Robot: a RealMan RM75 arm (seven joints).
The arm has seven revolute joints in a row. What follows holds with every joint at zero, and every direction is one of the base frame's. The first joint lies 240.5 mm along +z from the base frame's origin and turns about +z. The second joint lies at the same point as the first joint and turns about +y. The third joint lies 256 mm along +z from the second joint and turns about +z. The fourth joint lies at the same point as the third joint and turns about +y. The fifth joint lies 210 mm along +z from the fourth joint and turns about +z. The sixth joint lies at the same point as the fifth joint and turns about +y. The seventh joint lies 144 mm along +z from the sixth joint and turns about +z. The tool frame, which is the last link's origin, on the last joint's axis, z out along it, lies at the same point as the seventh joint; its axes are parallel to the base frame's.
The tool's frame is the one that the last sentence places.
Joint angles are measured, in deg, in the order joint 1, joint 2, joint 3, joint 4, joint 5, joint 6, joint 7. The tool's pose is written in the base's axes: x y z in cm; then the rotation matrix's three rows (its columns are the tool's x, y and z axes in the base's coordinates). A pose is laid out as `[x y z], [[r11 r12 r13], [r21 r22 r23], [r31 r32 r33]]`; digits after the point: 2 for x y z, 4 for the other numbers.
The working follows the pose.
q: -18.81 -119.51 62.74 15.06 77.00 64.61 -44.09
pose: [-34.23 27.08 -6.98], [[0.7972 0.5623 0.2197], [0.3172 -0.6998 0.6400], [0.5136 -0.4405 -0.7363]]
Where each joint sits with the arm in this pose, in the base's axes (m; each line is computed from the numbers above, not from the rounded line before):
joint 1: 0.0000 0.0000 0.2405
joint 2: 0.0000 0.0000 0.2405
joint 3: -0.2109 0.0718 0.1144
joint 4: -0.2109 0.0718 0.1144
joint 5: -0.3740 0.1786 0.0363
joint 6: -0.3740 0.1786 0.0363
joint 7: -0.3423 0.2708 -0.0698
the tool: -0.3423 0.2708 -0.0698

